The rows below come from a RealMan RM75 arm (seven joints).
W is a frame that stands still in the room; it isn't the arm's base.
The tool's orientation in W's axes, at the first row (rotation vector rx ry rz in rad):
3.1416 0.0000 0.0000
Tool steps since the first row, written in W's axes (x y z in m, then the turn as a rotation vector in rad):
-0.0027 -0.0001 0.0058 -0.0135 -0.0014 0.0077
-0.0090 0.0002 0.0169 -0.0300 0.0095 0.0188
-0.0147 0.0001 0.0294 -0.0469 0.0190 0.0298
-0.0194 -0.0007 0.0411 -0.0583 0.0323 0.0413
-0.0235 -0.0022 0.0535 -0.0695 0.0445 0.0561
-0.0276 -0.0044 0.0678 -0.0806 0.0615 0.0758
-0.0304 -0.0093 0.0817 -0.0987 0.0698 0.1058
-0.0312 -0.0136 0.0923 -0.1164 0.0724 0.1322
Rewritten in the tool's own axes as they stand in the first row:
-0.0027 0.0001 -0.0058 -0.0135 0.0014 -0.0077
-0.0090 -0.0002 -0.0169 -0.0300 -0.0095 -0.0188
-0.0147 -0.0001 -0.0294 -0.0469 -0.0190 -0.0298
-0.0194 0.0007 -0.0411 -0.0583 -0.0323 -0.0413
-0.0235 0.0022 -0.0535 -0.0695 -0.0445 -0.0561
-0.0276 0.0044 -0.0678 -0.0806 -0.0615 -0.0758
-0.0304 0.0093 -0.0817 -0.0987 -0.0698 -0.1058
-0.0312 0.0136 -0.0923 -0.1164 -0.0724 -0.1322

